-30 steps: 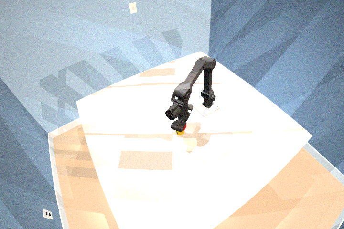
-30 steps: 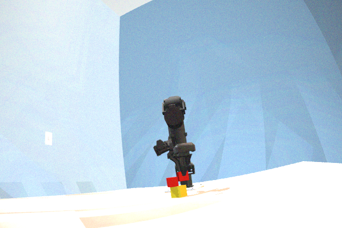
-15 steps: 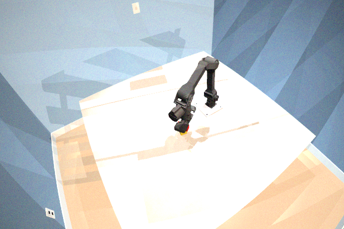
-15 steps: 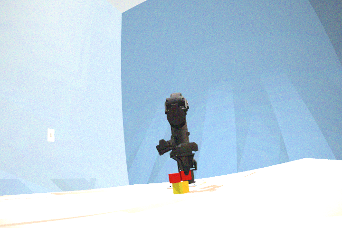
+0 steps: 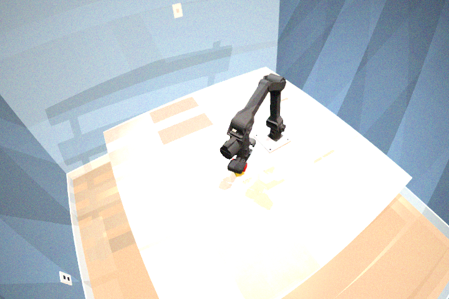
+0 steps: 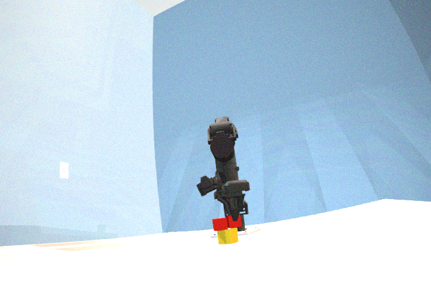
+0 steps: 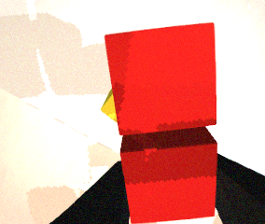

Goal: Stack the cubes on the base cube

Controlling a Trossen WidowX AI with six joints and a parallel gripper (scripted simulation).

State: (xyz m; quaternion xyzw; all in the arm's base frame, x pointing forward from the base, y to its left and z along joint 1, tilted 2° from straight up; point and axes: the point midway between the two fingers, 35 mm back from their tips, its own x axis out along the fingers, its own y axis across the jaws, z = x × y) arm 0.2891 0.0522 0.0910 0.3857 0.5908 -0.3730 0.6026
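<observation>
Now: the yellow base cube 40 mm below my gripper tip, 20 mm to the right of it and 10 mm ahead of it.
</observation>
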